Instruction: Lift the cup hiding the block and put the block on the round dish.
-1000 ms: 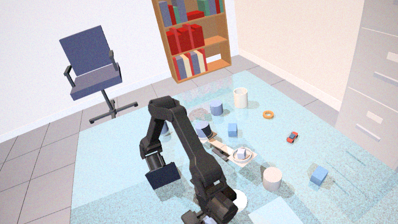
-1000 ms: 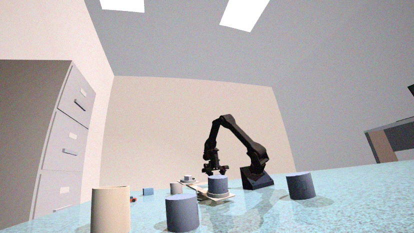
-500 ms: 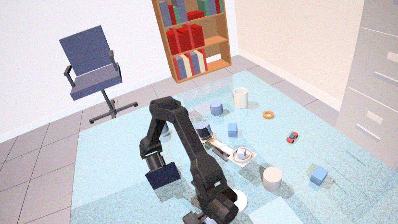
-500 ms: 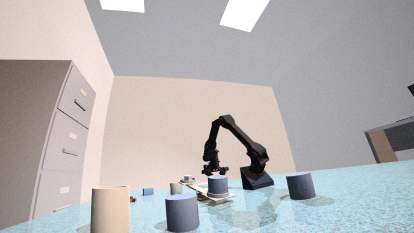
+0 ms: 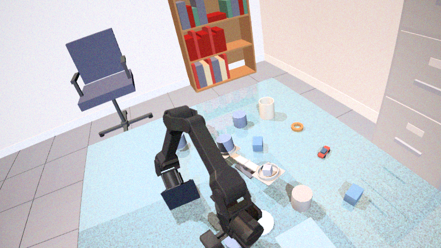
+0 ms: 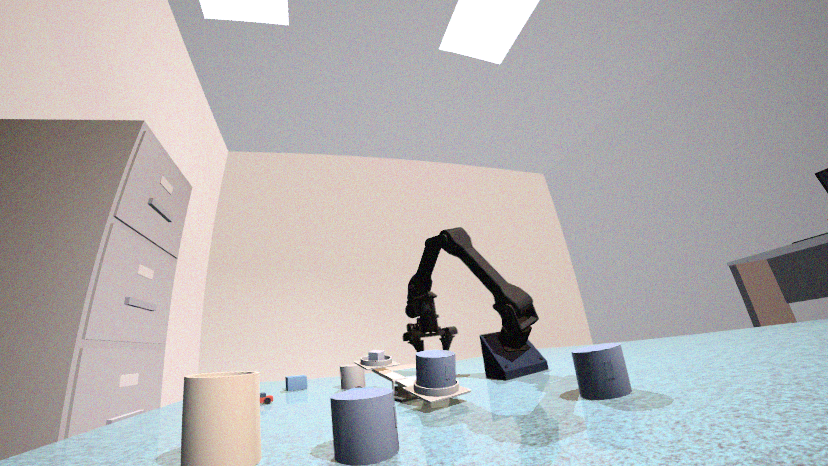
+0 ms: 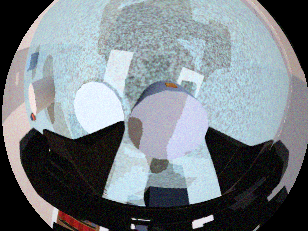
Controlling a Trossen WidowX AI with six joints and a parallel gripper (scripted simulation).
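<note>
My gripper tip is now 200 mm short of the block, 180 mm to the right of it and 40 mm below it. Also, from my gripper tip: small red car 490 mm ahead, 220 mm to the left, 30 mm below; then small balance 300 mm to the left, 160 mm ahead, 20 mm below; then white round dish 100 mm ahead, 40 mm to the left, 40 mm below.
</note>
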